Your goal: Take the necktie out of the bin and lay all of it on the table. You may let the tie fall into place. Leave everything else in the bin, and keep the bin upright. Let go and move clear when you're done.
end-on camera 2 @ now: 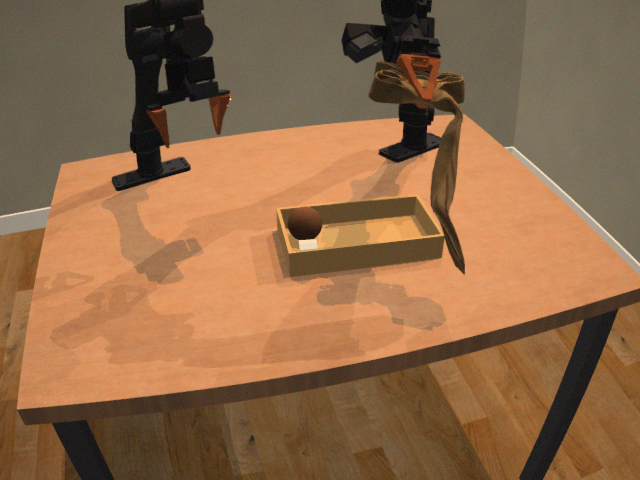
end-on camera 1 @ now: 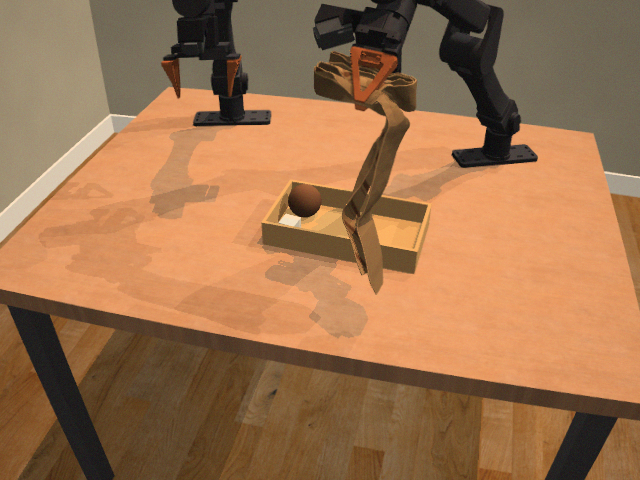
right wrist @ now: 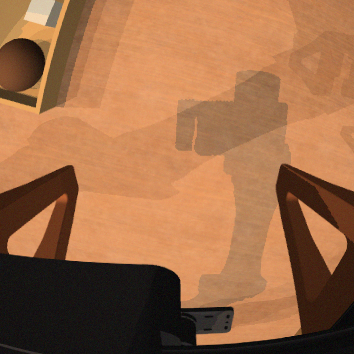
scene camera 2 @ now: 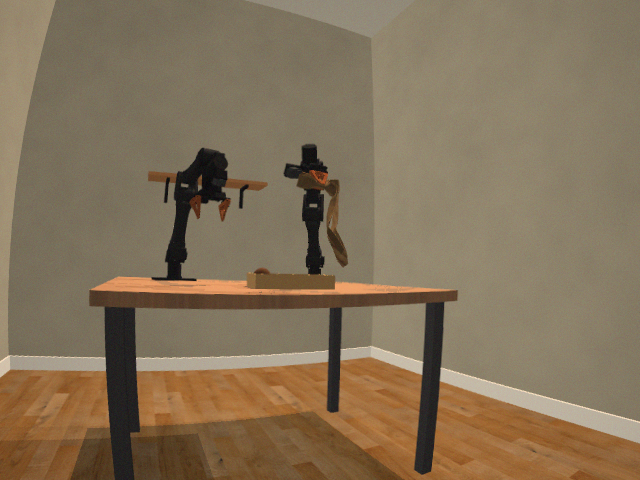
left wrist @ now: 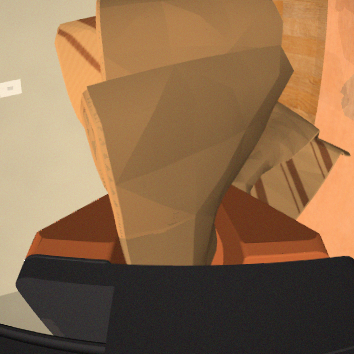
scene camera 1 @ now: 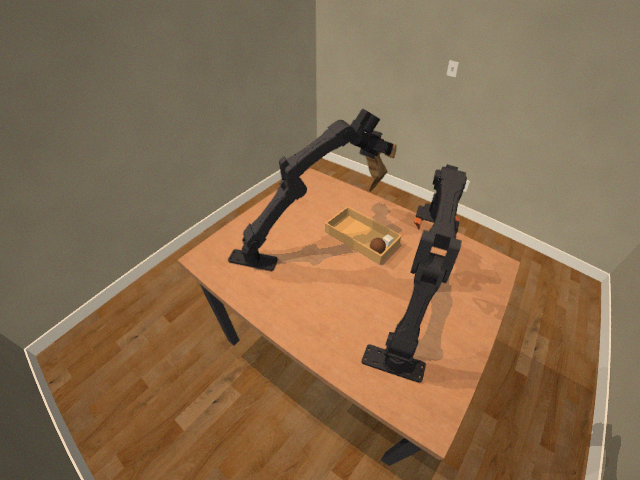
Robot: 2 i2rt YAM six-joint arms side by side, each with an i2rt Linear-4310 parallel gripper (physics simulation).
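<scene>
The tan necktie [scene camera 1: 376, 167] [scene camera 2: 333, 217] [end-on camera 1: 385, 149] [end-on camera 2: 445, 170] [left wrist: 175, 125] is bunched in my left gripper [scene camera 2: 319, 181] [end-on camera 1: 361, 104] [end-on camera 2: 424, 102], which is shut on it high above the table. Its folded loops stick out at both sides of the fingers, and a long tail hangs down with its end in the air, higher than the bin. The wooden bin [scene camera 1: 354, 246] [scene camera 2: 294, 281] [end-on camera 1: 310, 242] [end-on camera 2: 361, 256] stands upright. My right gripper [scene camera 2: 210, 219] [end-on camera 1: 204, 96] [end-on camera 2: 192, 140] [right wrist: 176, 175] is open and empty above the table, away from the bin.
A brown ball [scene camera 1: 377, 244] [end-on camera 1: 305, 200] [end-on camera 2: 305, 223] [right wrist: 21, 65] and a white block [scene camera 1: 388, 239] [end-on camera 1: 290, 220] [end-on camera 2: 308, 244] [right wrist: 41, 11] lie together in one end of the bin. The table edge [end-on camera 1: 320, 350] [end-on camera 2: 310, 383] runs along the near side in both end-on views.
</scene>
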